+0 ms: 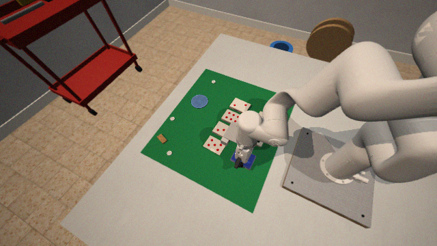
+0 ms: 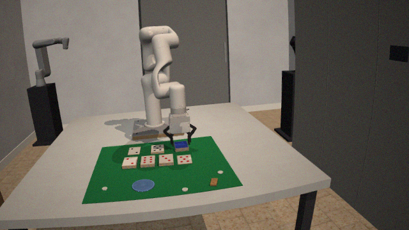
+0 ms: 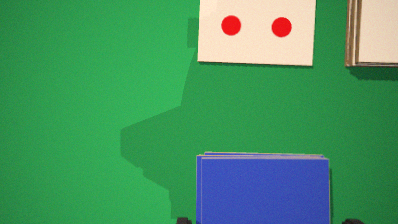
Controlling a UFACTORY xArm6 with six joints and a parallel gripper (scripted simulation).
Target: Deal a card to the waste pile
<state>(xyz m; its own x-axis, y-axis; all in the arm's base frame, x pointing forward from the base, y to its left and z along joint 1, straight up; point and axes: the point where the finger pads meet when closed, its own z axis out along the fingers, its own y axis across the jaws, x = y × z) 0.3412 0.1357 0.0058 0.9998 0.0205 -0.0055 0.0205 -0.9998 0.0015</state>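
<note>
Right now the card is 240 mm to the right of my hand, 30 mm below it and 10 mm behind it. The rest, counted from my hand: green mat 160 mm ahead, 120 mm to the right, 40 mm below; then wooden block 370 mm ahead, 90 mm to the left, 30 mm below.
</note>
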